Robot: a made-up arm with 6 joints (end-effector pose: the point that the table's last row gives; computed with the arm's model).
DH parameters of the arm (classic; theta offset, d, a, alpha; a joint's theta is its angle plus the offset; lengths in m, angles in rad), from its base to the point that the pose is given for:
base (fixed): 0.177 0 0.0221 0
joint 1: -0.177 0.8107 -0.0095 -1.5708
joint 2: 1.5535 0 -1.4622 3.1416
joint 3: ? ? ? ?
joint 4: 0 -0.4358 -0.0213 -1.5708
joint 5: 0 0.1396 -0.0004 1.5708
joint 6: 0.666 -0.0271 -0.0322 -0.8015
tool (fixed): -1.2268 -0.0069 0 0
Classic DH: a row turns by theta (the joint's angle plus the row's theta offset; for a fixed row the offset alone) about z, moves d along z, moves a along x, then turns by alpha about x.
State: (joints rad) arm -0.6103 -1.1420 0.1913 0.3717 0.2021 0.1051
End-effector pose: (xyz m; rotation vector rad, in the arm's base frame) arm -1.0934 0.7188 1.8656 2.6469 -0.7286 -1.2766
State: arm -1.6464 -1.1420 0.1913 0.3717 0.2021 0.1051
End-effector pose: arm 0.0686 1.3277 1.8656 -1.8276 1.8322 1.1261
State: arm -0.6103 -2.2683 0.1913 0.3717 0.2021 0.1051
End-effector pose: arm -1.2601 0.8354 0.0780 2.5155 -0.9922 0.2763
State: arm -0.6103 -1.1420 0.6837 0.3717 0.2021 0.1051
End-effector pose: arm -1.2781 0.8479 1.8221 2.6819 -0.8813 -0.5825
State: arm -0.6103 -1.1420 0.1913 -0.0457 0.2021 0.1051
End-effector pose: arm -1.0744 0.6726 1.8555 2.7104 -0.1303 -1.1405
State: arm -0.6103 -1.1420 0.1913 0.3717 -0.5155 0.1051
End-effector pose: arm -1.0784 0.6975 1.8704 -2.1193 0.3370 1.8166
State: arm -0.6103 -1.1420 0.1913 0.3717 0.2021 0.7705
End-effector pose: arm -1.0766 0.7058 1.8647 -2.2660 1.5805 1.2119
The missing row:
joint 3: -0.0173 -0.0354 0.0001 1.5708
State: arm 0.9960 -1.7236 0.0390 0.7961 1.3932 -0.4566
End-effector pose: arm -0.8694 -1.3951 0.9415 1.9432 0.4424 1.0626
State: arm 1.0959 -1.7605 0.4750 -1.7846 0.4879 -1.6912
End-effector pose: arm -0.7175 -1.3979 0.9740 -1.8799 0.7669 1.5844
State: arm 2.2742 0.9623 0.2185 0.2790 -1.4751 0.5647
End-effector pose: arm -0.9054 1.2065 1.3804 -0.5774 -1.3235 -0.7912
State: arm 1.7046 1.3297 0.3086 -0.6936 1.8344 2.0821
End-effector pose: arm -0.0896 1.6142 0.7742 1.7100 -0.5333 -1.4642
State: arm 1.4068 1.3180 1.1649 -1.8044 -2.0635 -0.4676
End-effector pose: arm 0.2347 1.8176 1.0139 -2.7770 0.1744 -0.5933
